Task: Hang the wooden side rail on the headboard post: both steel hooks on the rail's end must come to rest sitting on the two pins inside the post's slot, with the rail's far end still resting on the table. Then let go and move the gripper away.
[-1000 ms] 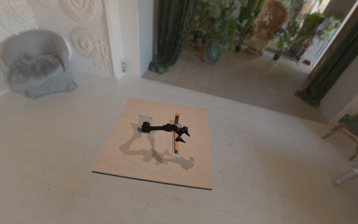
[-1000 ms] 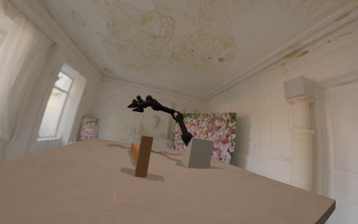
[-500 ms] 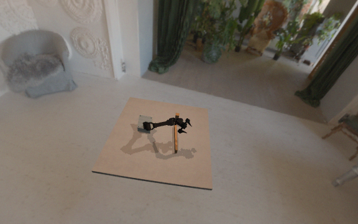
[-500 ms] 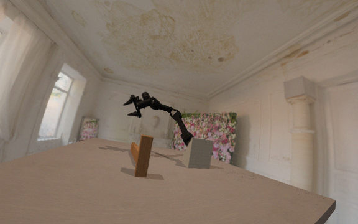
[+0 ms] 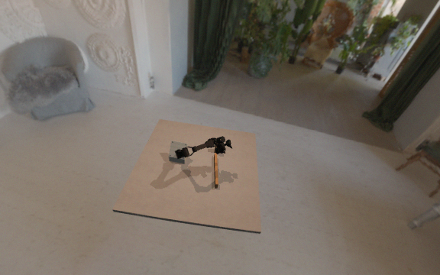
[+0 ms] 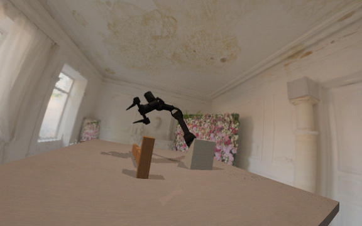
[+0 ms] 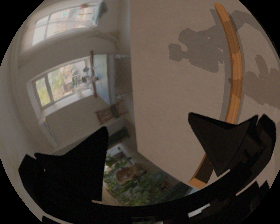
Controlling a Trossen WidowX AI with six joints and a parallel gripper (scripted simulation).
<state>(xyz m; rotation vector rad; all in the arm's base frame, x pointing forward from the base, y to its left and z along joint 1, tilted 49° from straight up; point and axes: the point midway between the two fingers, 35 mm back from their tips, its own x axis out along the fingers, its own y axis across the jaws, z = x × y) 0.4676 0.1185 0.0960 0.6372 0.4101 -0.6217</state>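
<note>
My gripper tip is now 21 cm to the right of the wooden headboard post, 18 cm above it and 12 cm past it.
</note>
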